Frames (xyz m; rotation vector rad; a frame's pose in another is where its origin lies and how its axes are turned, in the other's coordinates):
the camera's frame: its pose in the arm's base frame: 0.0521 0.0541 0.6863 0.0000 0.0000 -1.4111
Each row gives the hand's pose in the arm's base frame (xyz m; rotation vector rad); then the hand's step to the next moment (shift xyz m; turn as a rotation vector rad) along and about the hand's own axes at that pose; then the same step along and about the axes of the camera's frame.
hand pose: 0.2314 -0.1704 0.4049 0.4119 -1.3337 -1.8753
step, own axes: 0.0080 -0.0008 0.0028 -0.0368 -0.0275 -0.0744
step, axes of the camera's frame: 0.0028 -0.0078 0.0018 0.0262 0.0573 -0.0606
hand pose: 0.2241 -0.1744 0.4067 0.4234 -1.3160 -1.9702
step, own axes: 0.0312 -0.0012 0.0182 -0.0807 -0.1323 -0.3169
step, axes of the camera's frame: 0.0046 -0.0343 0.0103 0.1530 0.1787 -0.2629
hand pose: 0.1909 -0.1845 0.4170 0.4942 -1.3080 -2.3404
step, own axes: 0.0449 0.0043 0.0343 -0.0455 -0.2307 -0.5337
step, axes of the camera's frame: -0.0081 -0.0537 0.0160 0.2873 0.2167 -0.4589
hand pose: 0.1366 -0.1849 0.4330 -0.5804 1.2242 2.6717
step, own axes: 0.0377 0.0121 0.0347 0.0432 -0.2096 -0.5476
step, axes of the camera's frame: -0.0245 -0.0445 0.0138 0.3005 0.1303 -0.4883
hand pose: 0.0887 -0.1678 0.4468 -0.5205 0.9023 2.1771
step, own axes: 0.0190 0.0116 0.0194 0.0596 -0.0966 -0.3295
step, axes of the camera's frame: -0.0206 -0.0200 0.0071 0.1732 0.0348 -0.3004
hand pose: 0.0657 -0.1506 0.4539 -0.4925 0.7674 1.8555
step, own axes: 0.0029 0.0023 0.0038 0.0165 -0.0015 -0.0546
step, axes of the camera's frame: -0.0044 -0.0025 0.0015 0.0258 -0.0099 -0.0499
